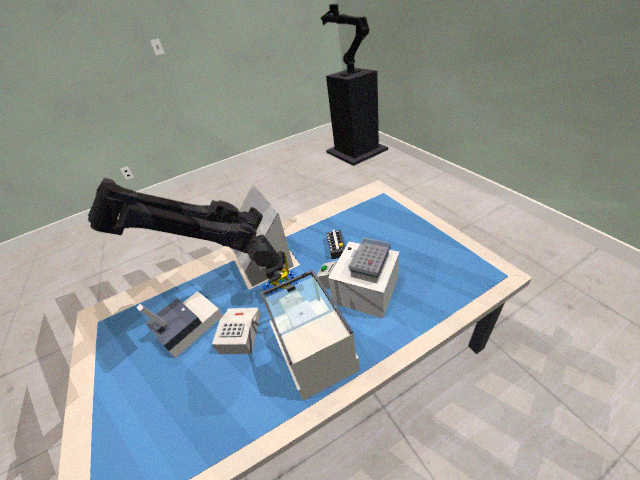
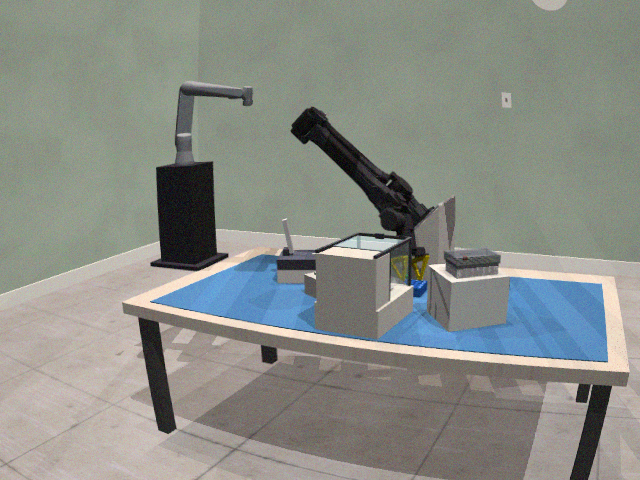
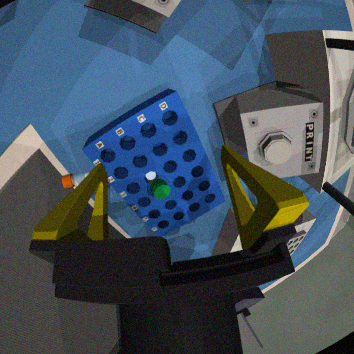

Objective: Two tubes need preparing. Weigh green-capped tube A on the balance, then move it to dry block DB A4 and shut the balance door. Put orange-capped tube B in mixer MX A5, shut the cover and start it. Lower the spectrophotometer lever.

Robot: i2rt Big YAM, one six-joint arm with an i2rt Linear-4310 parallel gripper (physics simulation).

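Note:
Green-capped tube A (image 3: 160, 189) stands in the blue rack (image 3: 159, 107) (image 2: 419, 288). My gripper (image 3: 161, 158) is open and empty above the rack, one yellow finger on each side of the green cap. Orange-capped tube B (image 3: 67, 181) shows beyond the rack's left edge, partly behind the left finger; I cannot tell how it is supported. The balance (image 1: 320, 351) (image 2: 346, 294) stands beside the rack; its door state is unclear. The spectrophotometer (image 1: 178, 325) has its lever (image 1: 150, 316) (image 2: 287, 236) raised. I cannot tell which block is the mixer.
A PRINT button box (image 3: 277, 145) sits between rack and balance. A keypad box (image 1: 233, 330) stands near the spectrophotometer. A white box (image 1: 361, 289) (image 2: 475, 304) carries a grey covered block (image 1: 370, 258) (image 2: 471, 262). A small black rack (image 1: 334, 243) and an upright grey panel (image 1: 276, 240) stand at the back.

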